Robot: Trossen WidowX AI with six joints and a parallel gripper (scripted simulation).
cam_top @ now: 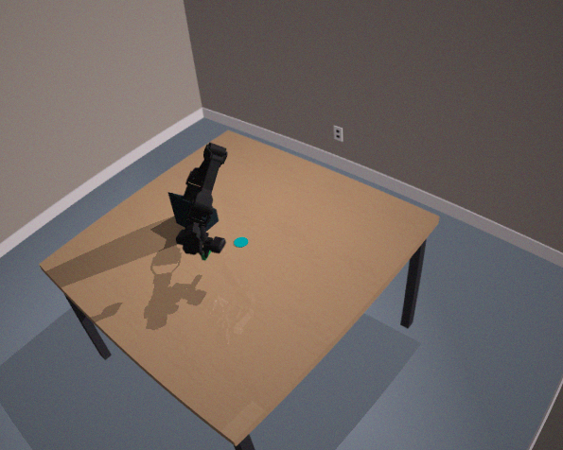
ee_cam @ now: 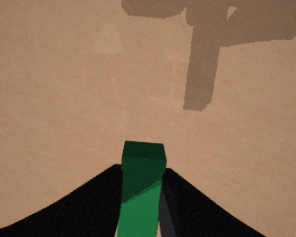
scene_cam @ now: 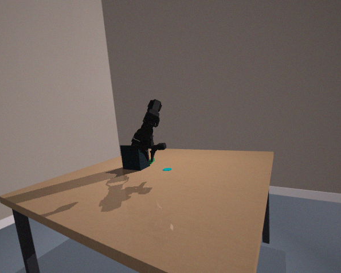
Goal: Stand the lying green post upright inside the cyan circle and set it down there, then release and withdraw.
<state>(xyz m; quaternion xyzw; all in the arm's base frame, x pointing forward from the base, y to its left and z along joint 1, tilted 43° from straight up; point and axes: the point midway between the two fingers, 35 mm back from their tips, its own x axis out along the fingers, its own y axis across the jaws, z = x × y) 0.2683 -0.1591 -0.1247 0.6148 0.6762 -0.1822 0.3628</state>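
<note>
My gripper tip is 220 mm to the right of the cyan circle, 110 mm above it and 20 mm past it. Round my gripper tip: green post 20 mm to the left, 10 mm behind.
</note>
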